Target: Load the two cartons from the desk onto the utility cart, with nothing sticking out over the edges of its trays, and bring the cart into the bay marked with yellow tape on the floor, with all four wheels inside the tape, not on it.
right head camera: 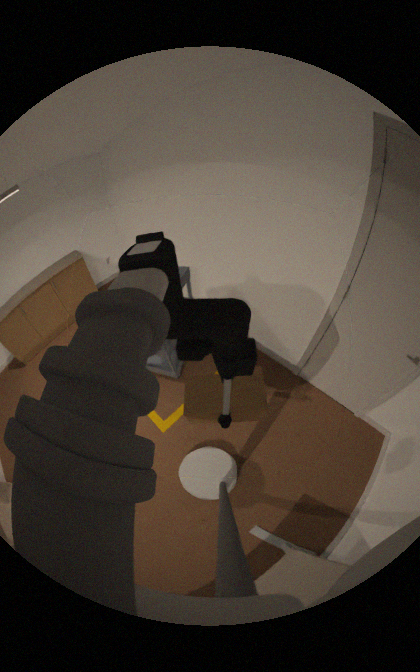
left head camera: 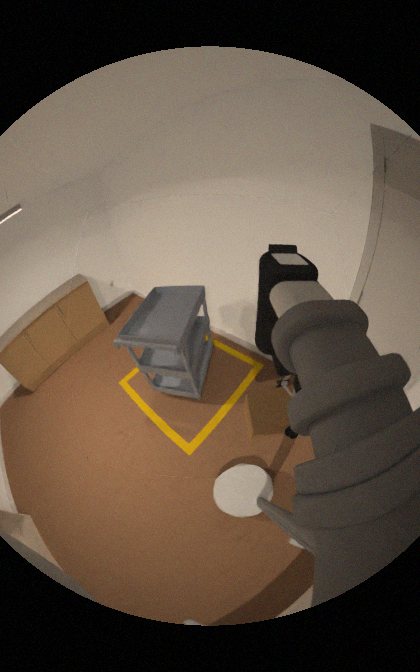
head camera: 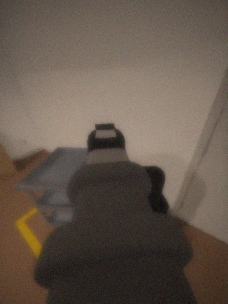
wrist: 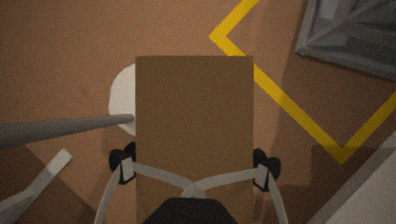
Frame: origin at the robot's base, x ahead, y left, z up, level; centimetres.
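Seen in the pictures: gripper, fingertip midpoint: (wrist: 195, 158).
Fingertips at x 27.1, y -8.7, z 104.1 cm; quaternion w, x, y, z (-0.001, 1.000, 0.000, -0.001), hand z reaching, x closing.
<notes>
A point is followed by its place in that frame.
My gripper (wrist: 195, 158) {z 104.1, x 27.1, y -8.7 cm} (left head camera: 287, 407) is shut on a brown carton (wrist: 195, 115) {z 108.6, x 26.9, y -3.6 cm} (left head camera: 267, 412) (right head camera: 200, 400), one finger at each side, and holds it above the floor. The grey utility cart (left head camera: 165, 312) (head camera: 55, 172) {z 76.7, x 104.6, y 53.3 cm} (right head camera: 167, 362) (wrist: 350, 62) {z 17.1, x 105.6, y 25.0 cm} stands upright, apart from the carton, to its left in the left head view. No carton shows on its top tray. The yellow tape (left head camera: 155, 417) (head camera: 29, 239) {z -2.6, x 83.3, y 98.3 cm} (right head camera: 163, 425) (wrist: 281, 99) {z -2.6, x 78.0, y 4.9 cm} runs around the cart, which stands towards the bay's back left; its wheels are not clear. The desk and a second carton cannot be made out.
A low wooden cabinet (left head camera: 55, 330) (right head camera: 45, 310) stands at the left wall. A wall is close behind the cart, and a door (right head camera: 370, 280) is at the right. A white disc (left head camera: 242, 490) (right head camera: 207, 472) with a grey rod is below the carton in the head views.
</notes>
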